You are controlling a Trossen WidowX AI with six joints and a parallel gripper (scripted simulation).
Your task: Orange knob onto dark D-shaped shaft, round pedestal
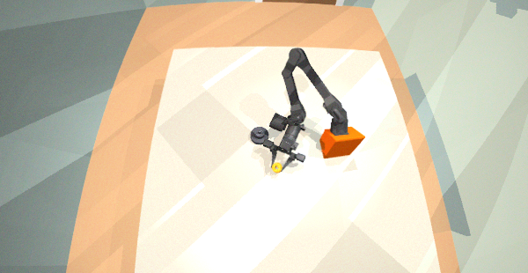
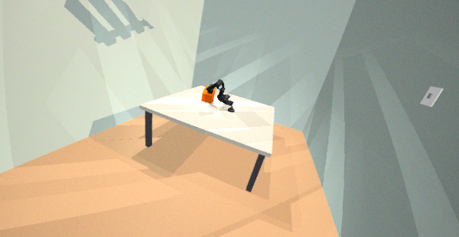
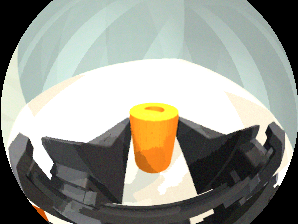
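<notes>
Right now the dark pedestal is 5 cm ahead of my gripper tip, 18 cm to the right of it and 2 cm below it. From my gripper tip the other things lie so: orange knob: 1 cm behind, 1 cm to the right, 1 cm below.
</notes>
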